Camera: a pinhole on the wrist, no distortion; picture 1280 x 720 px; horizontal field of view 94.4 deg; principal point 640.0 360.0 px. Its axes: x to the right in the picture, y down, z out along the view. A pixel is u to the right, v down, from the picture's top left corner.
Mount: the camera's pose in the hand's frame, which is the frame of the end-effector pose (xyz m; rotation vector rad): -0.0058 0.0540 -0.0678 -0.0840 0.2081 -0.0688
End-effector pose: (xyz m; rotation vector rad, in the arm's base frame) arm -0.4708 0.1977 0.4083 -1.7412 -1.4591 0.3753
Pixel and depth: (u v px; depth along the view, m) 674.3 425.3 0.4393
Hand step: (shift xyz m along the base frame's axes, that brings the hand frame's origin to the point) -0.1145 0.2419 -0.2869
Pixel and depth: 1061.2 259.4 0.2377
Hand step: -0.0184 0.2421 -0.0422
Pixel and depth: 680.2 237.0 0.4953
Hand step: -0.2560 0.2775 -0.2178
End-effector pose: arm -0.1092 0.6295 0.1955 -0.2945 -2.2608 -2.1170
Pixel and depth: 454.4 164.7 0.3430
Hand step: 0.0729 0.2894 -0.0526
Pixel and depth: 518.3 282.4 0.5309
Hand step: 0.0616 0.4755 -0.0029
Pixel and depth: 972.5 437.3 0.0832
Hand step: -0.0458 0.0134 0.0751
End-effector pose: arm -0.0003 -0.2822 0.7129 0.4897 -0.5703 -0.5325
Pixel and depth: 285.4 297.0 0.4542
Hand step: -0.3750 0.0296 0.2885
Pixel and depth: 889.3 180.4 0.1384
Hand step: 0.0253 -0.0485 0.0827
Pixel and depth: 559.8 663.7 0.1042
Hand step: 0.0227 0.0756 0.0910
